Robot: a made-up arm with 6 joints.
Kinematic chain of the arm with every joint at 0, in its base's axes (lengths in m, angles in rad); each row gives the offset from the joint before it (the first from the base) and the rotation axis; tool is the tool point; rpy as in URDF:
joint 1: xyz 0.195 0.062 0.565 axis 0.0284 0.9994 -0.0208
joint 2: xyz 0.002 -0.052 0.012 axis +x
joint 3: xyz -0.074 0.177 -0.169 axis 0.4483 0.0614 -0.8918
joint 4: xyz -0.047 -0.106 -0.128 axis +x
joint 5: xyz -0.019 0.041 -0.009 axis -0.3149 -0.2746 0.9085
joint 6: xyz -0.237 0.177 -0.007 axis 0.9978 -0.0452 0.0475
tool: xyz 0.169 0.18 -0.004 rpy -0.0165 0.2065 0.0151
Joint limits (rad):
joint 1: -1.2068..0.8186
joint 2: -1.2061..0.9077
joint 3: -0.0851..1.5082
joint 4: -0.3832..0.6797
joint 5: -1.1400..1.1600
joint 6: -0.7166..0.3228
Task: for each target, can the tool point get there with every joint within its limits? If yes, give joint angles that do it. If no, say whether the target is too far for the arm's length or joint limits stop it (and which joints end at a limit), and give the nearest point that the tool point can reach.
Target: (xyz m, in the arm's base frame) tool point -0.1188 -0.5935 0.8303
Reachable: no: joint limits stop it (at a limit: joint 1, joint 2, joint 3, joint 4, joint 5, joint 6) | nearest point -0.2101 -0.5097 0.6519 | short by 0.217 m
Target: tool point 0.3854 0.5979 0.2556
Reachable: yes | joints -0.8583 0.0882 0.8882 -0.1911 0.4512 -0.5577
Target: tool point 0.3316 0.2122 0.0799
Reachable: yes | joints -0.1286 -0.7286 0.7934 -0.0765 -0.1858 -0.1737
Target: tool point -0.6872 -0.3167 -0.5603
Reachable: no: too far | nearest point -0.2622 -0.1604 -0.0167 | short by 0.707 m
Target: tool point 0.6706 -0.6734 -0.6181
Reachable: no: too far | nearest point 0.4487 -0.3171 -0.0655 | short by 0.694 m
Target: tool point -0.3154 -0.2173 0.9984
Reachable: no: joint limits stop it (at a limit: joint 1, joint 2, joint 3, joint 4, joint 5, joint 6) | nearest point -0.3569 -0.1884 0.6940 | short by 0.309 m
